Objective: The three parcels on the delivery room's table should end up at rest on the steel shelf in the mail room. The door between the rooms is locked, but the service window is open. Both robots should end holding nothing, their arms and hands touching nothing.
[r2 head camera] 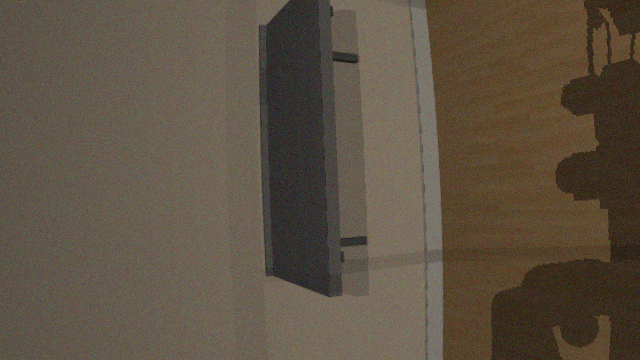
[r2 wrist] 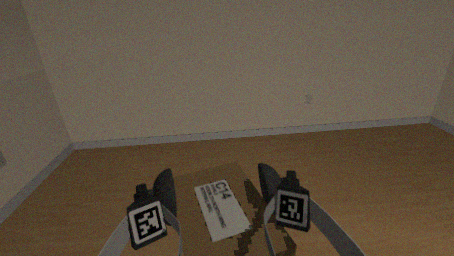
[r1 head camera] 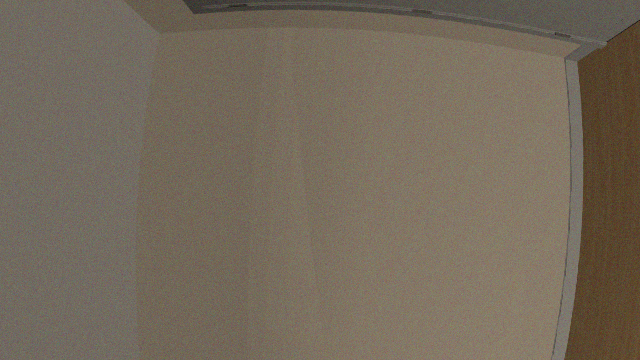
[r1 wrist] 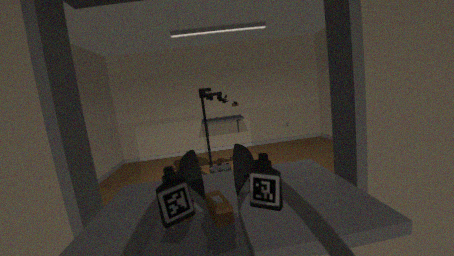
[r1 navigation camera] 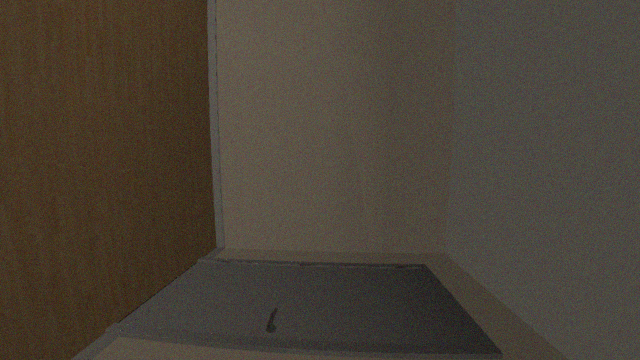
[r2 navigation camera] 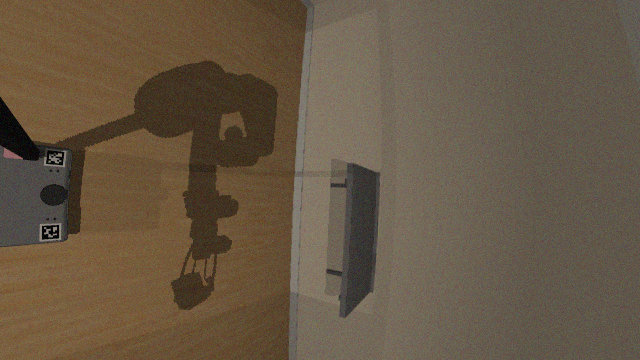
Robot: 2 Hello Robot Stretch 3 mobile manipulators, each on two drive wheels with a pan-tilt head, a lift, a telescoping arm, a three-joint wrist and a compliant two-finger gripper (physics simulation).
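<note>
In the r1 wrist view a small orange-brown parcel (r1 wrist: pixel 223 216) with a pale label lies on the grey service-window counter (r1 wrist: pixel 367 217). The r1 gripper (r1 wrist: pixel 218 170) is open part way, its fingertips above and in front of the parcel. The r2 gripper (r2 wrist: pixel 217 185) is shut on a brown parcel (r2 wrist: pixel 220 210) labelled C14, held above the wood floor. The steel shelf (r2 head camera: pixel 300 150) (r2 navigation camera: pixel 362 235) is on the mail room wall and also shows far off in the r1 wrist view (r1 wrist: pixel 222 119). The third parcel does not show.
Robot r2's mast (r1 wrist: pixel 205 125) stands beyond the window, near the shelf. Window posts (r1 wrist: pixel 344 90) flank r1's hand. The grey door (r1 navigation camera: pixel 340 295) (r1 head camera: pixel 500 10) shows from r1's head. r2's base (r2 navigation camera: pixel 25 200) is at the left of its navigation view. Dark robot shadows (r2 navigation camera: pixel 205 175) fall on the floor.
</note>
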